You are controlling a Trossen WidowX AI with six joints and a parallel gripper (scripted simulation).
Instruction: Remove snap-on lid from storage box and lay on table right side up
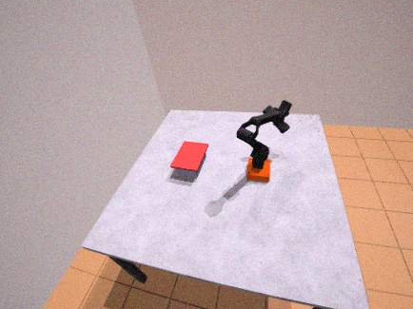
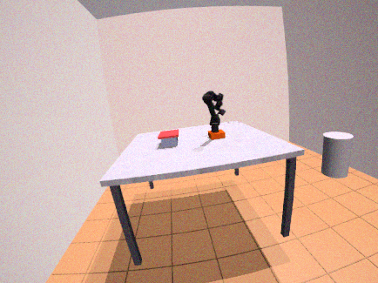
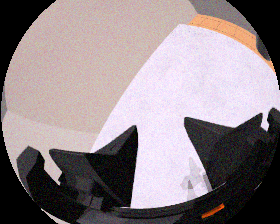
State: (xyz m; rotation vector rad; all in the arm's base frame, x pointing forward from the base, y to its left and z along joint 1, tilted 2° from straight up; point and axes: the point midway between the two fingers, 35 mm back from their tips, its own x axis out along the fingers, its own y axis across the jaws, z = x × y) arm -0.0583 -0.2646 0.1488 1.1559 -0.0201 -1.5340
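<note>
Now: gripper tip 480 mm short of the lid, 330 mm to the right of it and 100 mm above it. Round my gripper tip: storage box 480 mm ahead, 330 mm to the left, 140 mm below.
</note>
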